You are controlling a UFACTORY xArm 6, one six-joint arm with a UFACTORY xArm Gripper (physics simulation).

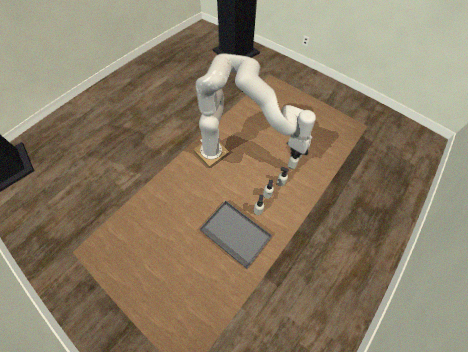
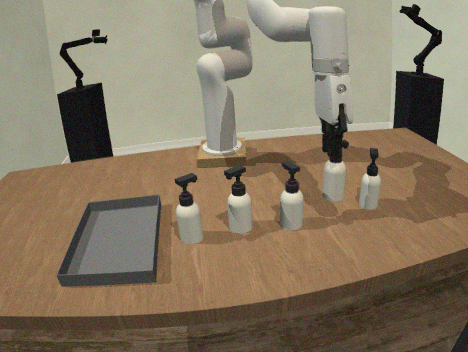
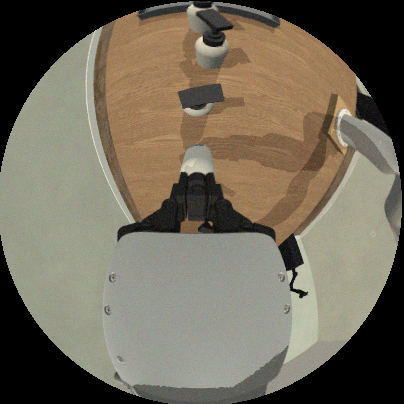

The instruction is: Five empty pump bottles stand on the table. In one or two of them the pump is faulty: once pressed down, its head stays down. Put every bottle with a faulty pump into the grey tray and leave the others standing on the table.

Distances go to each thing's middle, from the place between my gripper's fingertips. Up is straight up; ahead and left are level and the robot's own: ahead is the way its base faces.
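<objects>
Grey tray (image 2: 116,241): 14 cm below my hand, 8 cm ahead of it and 48 cm to the right of it.
</objects>
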